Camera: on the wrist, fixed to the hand. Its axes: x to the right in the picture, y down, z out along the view.
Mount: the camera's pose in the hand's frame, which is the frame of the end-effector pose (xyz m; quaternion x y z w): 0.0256 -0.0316 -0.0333 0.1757 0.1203 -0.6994 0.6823
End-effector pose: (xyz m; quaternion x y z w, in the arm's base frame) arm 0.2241 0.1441 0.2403 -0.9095 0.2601 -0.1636 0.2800
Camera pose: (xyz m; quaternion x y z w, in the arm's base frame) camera 0.2422 0.1379 0.2893 -0.7336 -0.4537 -0.4626 0.2051
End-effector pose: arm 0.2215 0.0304 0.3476 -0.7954 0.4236 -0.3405 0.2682
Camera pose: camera 0.2219 0.0196 0.3990 -0.7509 -0.2948 -0.5900 0.0336
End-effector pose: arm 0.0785 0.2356 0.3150 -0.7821 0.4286 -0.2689 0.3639
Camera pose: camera 0.0816 0.2138 0.3627 -0.7371 -0.2580 -0.6073 0.1461
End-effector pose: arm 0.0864 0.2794 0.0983 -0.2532 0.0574 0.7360 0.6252
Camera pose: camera 0.1241 0.2955 0.0654 -0.1916 0.0666 0.0244 0.9789
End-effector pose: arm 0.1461 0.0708 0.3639 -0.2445 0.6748 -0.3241 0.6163
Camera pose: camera 0.1078 0.0355 0.3710 -0.4915 0.3066 -0.8001 0.1556
